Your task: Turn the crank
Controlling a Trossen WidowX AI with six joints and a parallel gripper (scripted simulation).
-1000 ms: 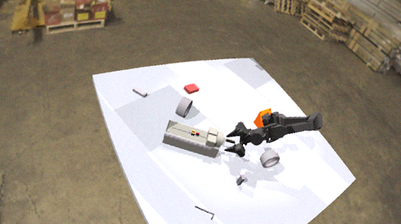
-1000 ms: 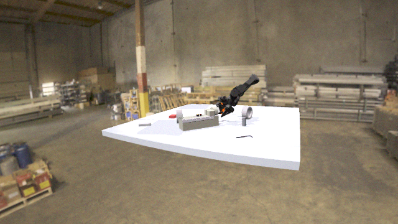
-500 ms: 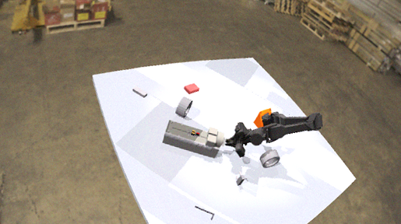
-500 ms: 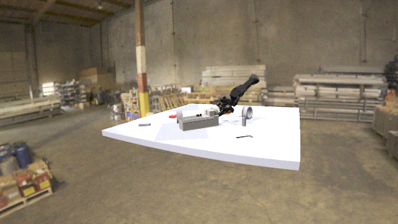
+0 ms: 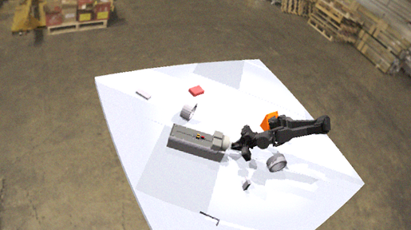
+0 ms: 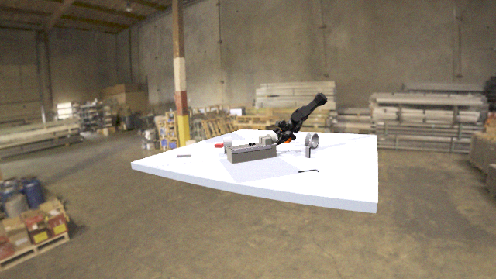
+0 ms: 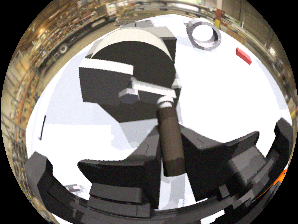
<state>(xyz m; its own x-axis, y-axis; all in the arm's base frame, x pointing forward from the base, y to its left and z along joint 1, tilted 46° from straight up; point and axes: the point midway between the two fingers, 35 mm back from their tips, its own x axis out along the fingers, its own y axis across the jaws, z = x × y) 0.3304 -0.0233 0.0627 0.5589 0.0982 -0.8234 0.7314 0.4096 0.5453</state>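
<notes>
Right now my gripper tip is 12 cm short of the red pointer, 9 cm to the left of it and 3 cm below it. From my gripper tip the other things lie so: hex key: 29 cm ahead, 25 cm to the left, 5 cm below; then dark crank handle: 1 cm behind, 1 cm to the left, 2 cm above; then small clip: 6 cm ahead, 19 cm to the left, 2 cm below.
</notes>
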